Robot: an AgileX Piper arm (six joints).
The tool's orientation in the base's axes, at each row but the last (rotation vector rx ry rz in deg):
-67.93, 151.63, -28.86
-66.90, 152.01, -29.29
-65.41, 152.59, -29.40
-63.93, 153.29, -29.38
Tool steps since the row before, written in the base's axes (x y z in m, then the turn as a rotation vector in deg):
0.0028, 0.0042, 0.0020, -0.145, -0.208, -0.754
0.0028, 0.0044, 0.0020, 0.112, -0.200, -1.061
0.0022, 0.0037, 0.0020, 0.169, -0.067, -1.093
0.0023, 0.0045, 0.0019, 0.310, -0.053, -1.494
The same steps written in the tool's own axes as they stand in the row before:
-0.0051, -0.0001, -0.0019, 0.282, 0.260, 0.697
-0.0052, 0.0001, -0.0020, 0.117, 0.211, 1.058
-0.0043, 0.0001, -0.0020, -0.017, 0.271, 1.074
-0.0049, 0.0007, -0.0021, -0.106, 0.344, 1.484

